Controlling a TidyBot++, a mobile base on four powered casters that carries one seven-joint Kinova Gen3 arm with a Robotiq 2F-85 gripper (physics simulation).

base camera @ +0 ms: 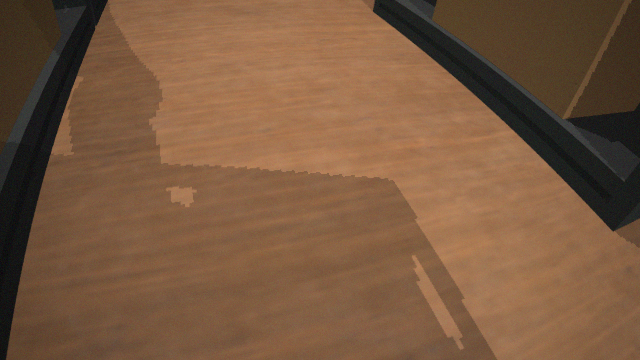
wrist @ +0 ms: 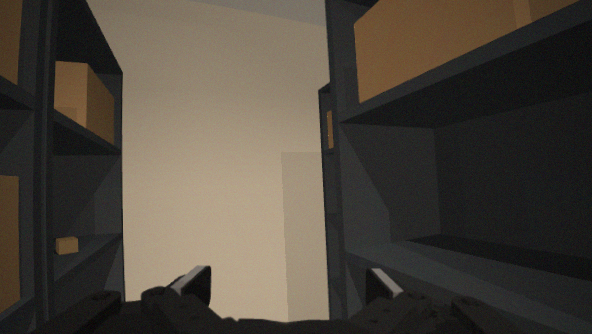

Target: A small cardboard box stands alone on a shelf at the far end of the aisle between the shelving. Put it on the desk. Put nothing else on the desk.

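Places are measured from the arm's base along level axes (x ahead, y left, z up), in metres.
Pixels of known places: gripper, fingertip midpoint: (wrist: 288,285).
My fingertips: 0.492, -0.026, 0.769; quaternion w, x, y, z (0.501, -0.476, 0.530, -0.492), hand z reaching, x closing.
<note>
Behind a point stands the place of what it marks, as x, y, z.
A small cardboard box (wrist: 67,245) @(1.376, 0.798, 0.624) stands alone on a shelf of the far left shelving unit, at the lower left in the wrist view. My gripper (wrist: 288,285) @(0.492, -0.026, 0.769) is open, with its fingers wide apart at the bottom of the wrist view and no object between them. The small box is well beyond the gripper and to its left. The small box and the gripper do not show in the base camera view. The desk does not show in either view.
Dark shelving (wrist: 44,165) @(1.015, 0.570, 0.895) stands on the left and a shelving unit (wrist: 334,200) @(2.292, -0.400, 0.684) on the right, with the aisle floor (base camera: 310,100) @(0.681, -0.024, -0.397) between. Larger cardboard boxes (wrist: 85,97) @(1.356, 0.713, 1.184) (wrist: 435,45) @(0.878, -0.369, 1.108) stand on higher shelves. A beige wall (wrist: 210,150) @(2.055, 0.417, 1.052) closes the far end.
</note>
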